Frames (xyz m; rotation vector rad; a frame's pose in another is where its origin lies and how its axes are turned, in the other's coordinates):
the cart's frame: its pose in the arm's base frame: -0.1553 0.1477 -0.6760 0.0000 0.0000 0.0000
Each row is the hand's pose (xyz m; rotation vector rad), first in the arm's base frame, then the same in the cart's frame.
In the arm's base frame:
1: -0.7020 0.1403 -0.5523 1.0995 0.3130 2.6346
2: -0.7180 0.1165 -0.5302 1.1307 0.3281 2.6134
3: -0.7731 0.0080 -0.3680 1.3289 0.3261 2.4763
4: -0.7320 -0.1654 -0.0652 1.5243 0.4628 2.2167
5: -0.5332 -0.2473 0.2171 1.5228 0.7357 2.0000
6: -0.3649 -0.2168 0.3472 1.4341 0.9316 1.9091
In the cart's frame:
1: -0.5467 -0.0074 0.1237 1.0995 0.3130 2.6346
2: -0.5627 -0.0312 0.1458 1.1307 0.3281 2.6134
3: -0.6178 -0.1397 0.3080 1.3289 0.3261 2.4763
4: -0.5767 -0.3131 0.6108 1.5243 0.4628 2.2167
5: -0.3779 -0.3950 0.8931 1.5228 0.7357 2.0000
6: -0.2096 -0.3645 1.0232 1.4341 0.9316 1.9091

